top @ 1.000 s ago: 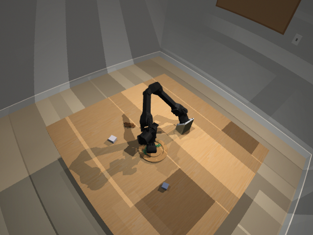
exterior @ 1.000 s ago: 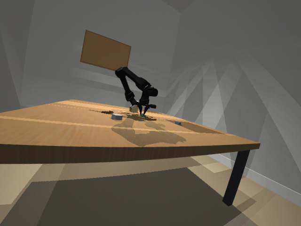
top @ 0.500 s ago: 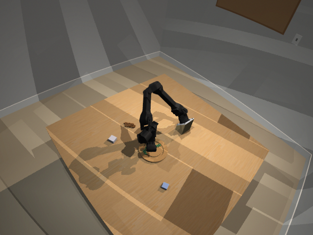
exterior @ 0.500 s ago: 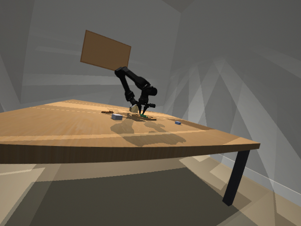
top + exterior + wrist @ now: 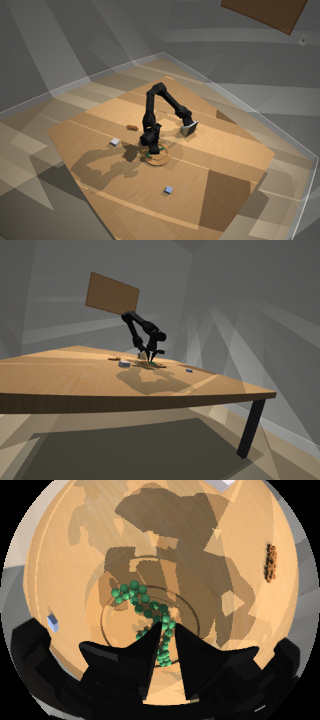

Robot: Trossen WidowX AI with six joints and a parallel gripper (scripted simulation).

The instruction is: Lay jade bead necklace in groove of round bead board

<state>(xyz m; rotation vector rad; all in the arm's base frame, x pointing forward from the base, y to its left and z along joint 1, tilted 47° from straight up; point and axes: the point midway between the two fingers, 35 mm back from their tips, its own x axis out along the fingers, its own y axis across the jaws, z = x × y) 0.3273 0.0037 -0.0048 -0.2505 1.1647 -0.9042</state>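
Right now the round wooden bead board is 2 cm behind my gripper tip, 4 cm to the left of it and 1 cm below it. From my gripper tip the other things lie so: blue block (8 cm ahead, 30 cm to the left, 1 cm below); pale grey block (19 cm ahead, 18 cm to the right, 1 cm below).
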